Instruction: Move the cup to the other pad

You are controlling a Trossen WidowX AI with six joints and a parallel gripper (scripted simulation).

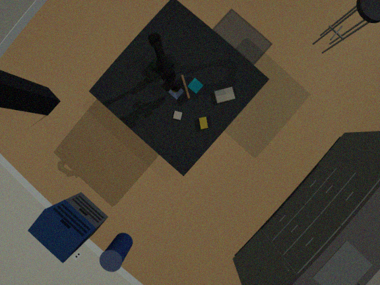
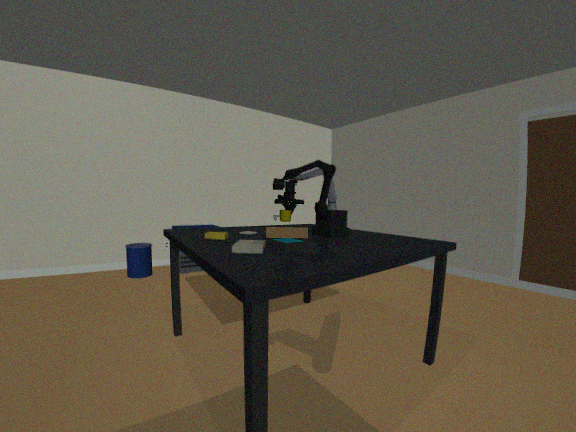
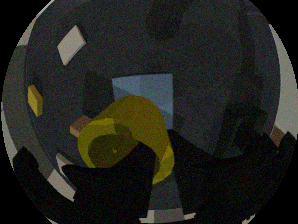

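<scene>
Right now the teal pad is 12 cm ahead of my gripper tip, 18 cm to the left of it and 13 cm below it. The rest, counted from my gripper tip: pale blue pad 3 cm ahead, 1 cm to the left, 13 cm below; then yellow cup 2 cm ahead; then wooden bar 7 cm ahead, 10 cm to the left, 10 cm below.
</scene>
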